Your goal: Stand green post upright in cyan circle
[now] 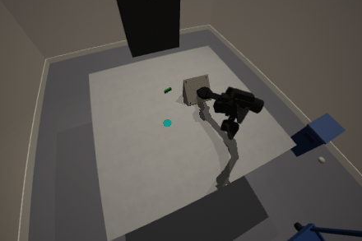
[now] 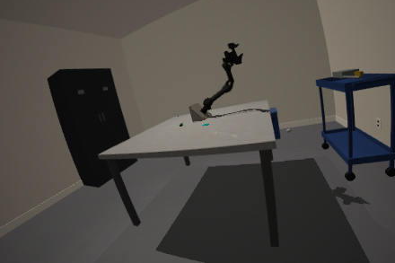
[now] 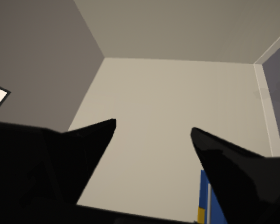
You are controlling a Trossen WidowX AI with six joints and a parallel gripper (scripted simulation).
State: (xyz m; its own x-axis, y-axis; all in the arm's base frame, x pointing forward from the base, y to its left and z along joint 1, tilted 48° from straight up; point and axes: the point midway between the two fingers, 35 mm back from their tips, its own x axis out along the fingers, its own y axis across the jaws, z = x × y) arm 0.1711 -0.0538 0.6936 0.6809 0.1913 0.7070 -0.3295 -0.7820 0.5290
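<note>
My gripper tip is 69 cm to the left of the green post, 53 cm above it and 9 cm past it. From my gripper tip the other things lie so: cyan circle (54 cm below, 41 cm to the right, 6 cm ahead).
</note>
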